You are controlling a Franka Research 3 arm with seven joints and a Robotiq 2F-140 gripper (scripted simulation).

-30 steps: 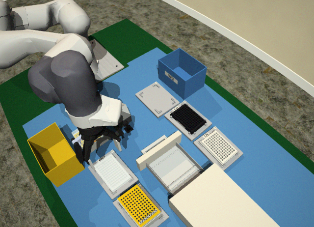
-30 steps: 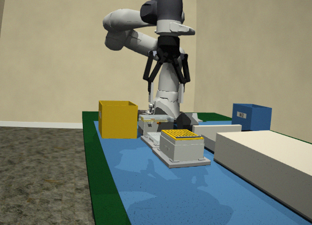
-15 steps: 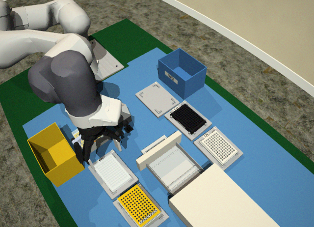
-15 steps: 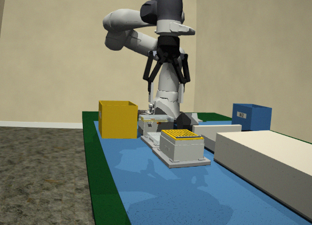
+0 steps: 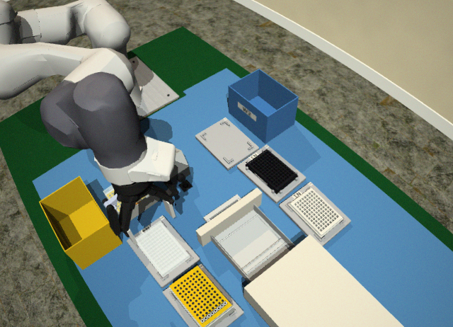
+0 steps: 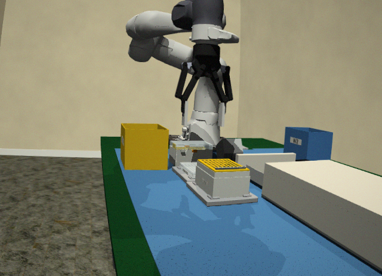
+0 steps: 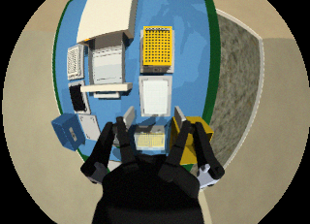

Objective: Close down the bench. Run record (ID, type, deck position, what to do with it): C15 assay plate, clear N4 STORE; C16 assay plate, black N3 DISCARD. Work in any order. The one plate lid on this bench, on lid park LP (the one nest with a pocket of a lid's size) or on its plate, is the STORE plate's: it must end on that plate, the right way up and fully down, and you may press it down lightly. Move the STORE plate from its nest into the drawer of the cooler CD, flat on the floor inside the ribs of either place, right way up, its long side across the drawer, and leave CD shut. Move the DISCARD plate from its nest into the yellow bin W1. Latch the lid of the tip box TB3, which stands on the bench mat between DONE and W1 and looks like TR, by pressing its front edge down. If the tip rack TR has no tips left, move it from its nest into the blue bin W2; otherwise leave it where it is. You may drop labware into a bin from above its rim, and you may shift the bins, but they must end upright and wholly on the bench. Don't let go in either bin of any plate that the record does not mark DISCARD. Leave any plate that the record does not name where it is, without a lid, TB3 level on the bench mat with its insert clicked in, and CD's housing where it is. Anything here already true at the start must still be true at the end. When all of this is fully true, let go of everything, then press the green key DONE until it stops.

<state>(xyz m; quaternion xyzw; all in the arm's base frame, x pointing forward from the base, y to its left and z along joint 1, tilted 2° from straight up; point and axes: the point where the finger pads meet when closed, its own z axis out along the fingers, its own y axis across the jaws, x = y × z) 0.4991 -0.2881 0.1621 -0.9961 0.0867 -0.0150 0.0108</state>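
My gripper is now 14 cm above the plate lid. The rest, counted from my hand: nest N4: 16 cm below; tip rack TR: 16 cm ahead, 4 cm to the right, 11 cm below; tip box TB3: 17 cm behind, 5 cm to the left, 12 cm below.
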